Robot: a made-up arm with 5 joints.
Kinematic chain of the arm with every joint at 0, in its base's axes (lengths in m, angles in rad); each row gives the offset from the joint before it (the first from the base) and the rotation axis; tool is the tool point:
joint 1: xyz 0 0 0.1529 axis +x
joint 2: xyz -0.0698 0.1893 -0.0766 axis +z
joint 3: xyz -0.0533 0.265 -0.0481 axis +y
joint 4: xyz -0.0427 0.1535 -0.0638 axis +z
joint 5: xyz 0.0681 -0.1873 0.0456 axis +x
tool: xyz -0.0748 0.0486 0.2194
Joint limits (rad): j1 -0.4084..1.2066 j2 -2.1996..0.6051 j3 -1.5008..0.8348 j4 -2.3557..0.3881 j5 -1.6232..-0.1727
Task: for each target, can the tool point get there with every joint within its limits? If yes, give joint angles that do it. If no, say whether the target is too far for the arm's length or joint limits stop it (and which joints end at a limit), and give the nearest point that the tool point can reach.
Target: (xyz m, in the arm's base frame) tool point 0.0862 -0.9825 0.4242
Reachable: no: joint limits stop it (at a limit: joint 2, joint 3, joint 4, joint 5) | nearest point 0.3227 -0.1356 0.1903 | short by 0.910 m
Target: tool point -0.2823 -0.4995 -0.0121
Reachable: no: joint limits stop it (at a limit: joint 2, joint 3, joint 4, joint 5) | nearest point 0.1433 -0.0624 0.1323 | short by 0.627 m
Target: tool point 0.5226 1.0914 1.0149
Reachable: no: too far | nearest point 0.1871 0.5618 0.5966 | short by 0.754 m
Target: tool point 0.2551 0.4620 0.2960
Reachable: yes | joints 0.3471 -1.1514 -0.2542 -0.7922 -0.6926
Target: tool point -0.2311 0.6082 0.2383
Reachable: yes | joints 0.3374 0.1108 -1.1791 -1.4412 -1.0057
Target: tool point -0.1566 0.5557 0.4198
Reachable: yes | joints 0.6593 0.0739 -0.8394 -1.7447 -1.2768
